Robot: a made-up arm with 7 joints. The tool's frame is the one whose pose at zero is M. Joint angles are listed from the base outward.
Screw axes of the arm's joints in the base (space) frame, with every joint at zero. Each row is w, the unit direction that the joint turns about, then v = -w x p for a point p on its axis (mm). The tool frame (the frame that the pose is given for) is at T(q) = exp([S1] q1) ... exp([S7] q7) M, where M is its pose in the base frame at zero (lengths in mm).
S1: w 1 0 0 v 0 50 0
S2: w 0 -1 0 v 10 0 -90
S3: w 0 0 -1 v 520 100 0
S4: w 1 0 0 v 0 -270 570
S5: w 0 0 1 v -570 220 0
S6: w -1 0 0 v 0 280 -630
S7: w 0 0 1 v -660 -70 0
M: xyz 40 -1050 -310 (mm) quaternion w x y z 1 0 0 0
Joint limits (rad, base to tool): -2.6..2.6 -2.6..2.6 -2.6..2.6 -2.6..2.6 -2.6..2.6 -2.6..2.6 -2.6..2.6
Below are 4 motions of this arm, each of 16 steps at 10 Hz.
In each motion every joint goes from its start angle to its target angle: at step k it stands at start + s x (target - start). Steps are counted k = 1, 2, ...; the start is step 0. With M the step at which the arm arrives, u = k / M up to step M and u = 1 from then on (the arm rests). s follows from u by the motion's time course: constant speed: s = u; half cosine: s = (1 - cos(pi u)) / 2; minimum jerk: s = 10 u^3 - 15 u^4 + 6 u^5.
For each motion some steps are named. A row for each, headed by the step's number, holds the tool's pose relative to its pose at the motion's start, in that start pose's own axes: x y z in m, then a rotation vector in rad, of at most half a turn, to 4 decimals.
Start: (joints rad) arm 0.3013 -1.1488 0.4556 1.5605 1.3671 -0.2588 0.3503
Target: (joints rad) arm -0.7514 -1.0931 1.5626 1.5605 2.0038 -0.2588 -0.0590
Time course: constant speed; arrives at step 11
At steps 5, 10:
5: 0.2276 0.2779 0.0922 -0.8668 0.4223 0.2047
10: 0.3790 0.5138 -0.0499 -1.7354 0.8677 0.4139

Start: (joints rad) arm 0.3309 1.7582 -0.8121 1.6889 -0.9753 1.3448 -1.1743
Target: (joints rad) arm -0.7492 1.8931 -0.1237 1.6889 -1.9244 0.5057 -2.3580
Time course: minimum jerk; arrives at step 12
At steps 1, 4, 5, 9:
1: 0.0004 0.0006 0.0020 -0.0027 0.0040 -0.0056
4: 0.0100 0.0472 0.1043 -0.1306 0.1503 -0.2464
5: 0.0098 0.1052 0.1889 -0.2355 0.2275 -0.4212
9: -0.0014 0.5447 0.5097 -0.7721 0.3240 -1.2125

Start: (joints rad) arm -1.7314 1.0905 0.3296 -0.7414 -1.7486 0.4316 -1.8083
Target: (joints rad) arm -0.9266 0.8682 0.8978 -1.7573 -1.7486 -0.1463 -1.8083
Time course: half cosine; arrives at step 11
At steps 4, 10, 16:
4: 0.1709 -0.0229 -0.0043 0.2325 -0.0925 -0.2343
10: 0.4960 -0.1358 0.1576 0.9093 -0.4350 -0.0936
16: 0.5026 -0.1399 0.1651 0.9246 -0.4465 -0.0741

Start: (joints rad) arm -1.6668 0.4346 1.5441 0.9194 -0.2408 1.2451 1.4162
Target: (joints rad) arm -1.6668 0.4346 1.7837 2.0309 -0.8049 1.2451 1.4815
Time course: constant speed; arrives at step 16
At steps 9, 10, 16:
9: 0.1898 0.1258 -0.2596 0.4552 -0.5722 0.0403
10: 0.2255 0.1450 -0.2733 0.5004 -0.6363 0.0566
16: 0.4641 0.2651 -0.2655 0.7364 -1.0172 0.2095

